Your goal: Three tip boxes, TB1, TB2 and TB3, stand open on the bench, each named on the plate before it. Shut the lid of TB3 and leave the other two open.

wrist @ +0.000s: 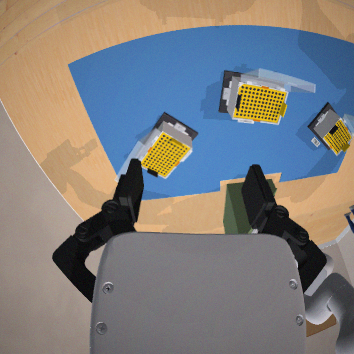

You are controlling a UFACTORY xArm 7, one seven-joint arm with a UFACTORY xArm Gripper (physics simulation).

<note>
In view: my gripper (194, 174), a yellow rack (254, 102), a clear lid (260, 76), a blue mat (125, 88) and a tip box (166, 123).
</note>
